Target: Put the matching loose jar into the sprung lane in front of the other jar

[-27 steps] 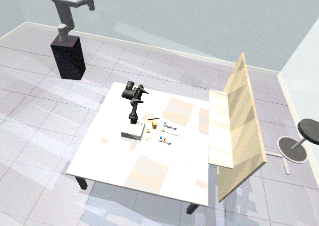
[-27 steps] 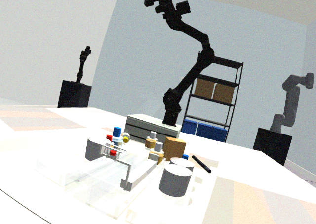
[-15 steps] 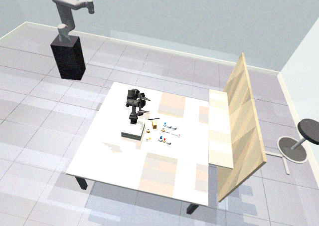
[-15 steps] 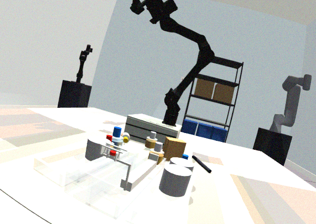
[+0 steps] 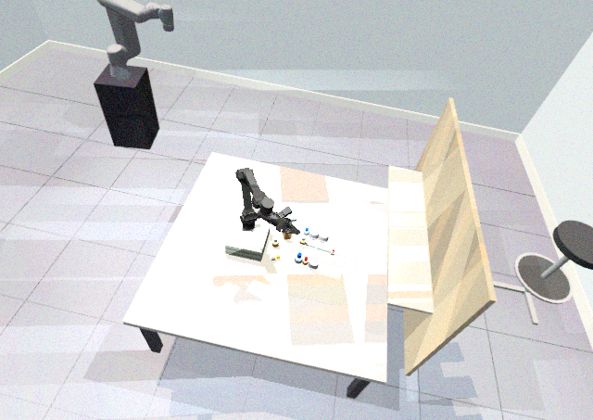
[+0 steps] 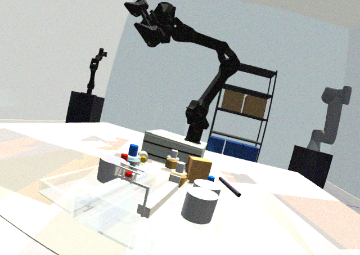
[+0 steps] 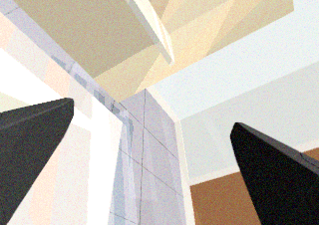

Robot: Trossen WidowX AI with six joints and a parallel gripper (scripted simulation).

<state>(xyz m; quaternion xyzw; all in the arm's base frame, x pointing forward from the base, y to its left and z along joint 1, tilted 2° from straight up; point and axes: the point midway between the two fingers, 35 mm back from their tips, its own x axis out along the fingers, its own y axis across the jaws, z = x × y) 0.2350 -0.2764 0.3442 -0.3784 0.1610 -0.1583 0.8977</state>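
Right now the tan box is 40 cm below my gripper tip, 30 cm to the left of it and 3 cm behind it. The rest, counted from my gripper tip: black rod (43 cm below, 41 cm to the left, 4 cm behind).
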